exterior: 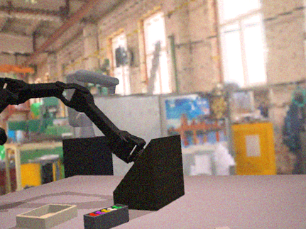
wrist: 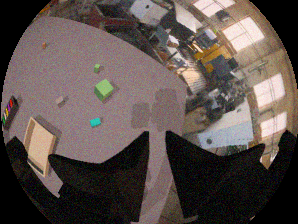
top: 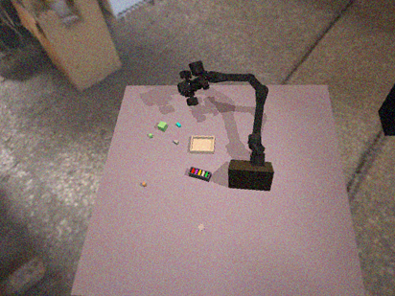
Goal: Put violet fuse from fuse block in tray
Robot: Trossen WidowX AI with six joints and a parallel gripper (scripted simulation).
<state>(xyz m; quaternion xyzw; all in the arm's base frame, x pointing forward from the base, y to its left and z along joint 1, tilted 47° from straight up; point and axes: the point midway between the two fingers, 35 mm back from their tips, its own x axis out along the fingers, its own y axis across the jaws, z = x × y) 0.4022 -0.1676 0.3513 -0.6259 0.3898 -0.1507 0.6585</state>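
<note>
Now: gripper tip 100 mm past the violet fuse, 390 mm to the right of it and 200 mm above it. Also, from my gripper tip: grey bit 30 mm ahead, 180 mm to the left, 220 mm below; then green cube 130 mm ahead, 80 mm to the left, 210 mm below; then teal bit 30 mm ahead, 60 mm to the left, 220 mm below.
</note>
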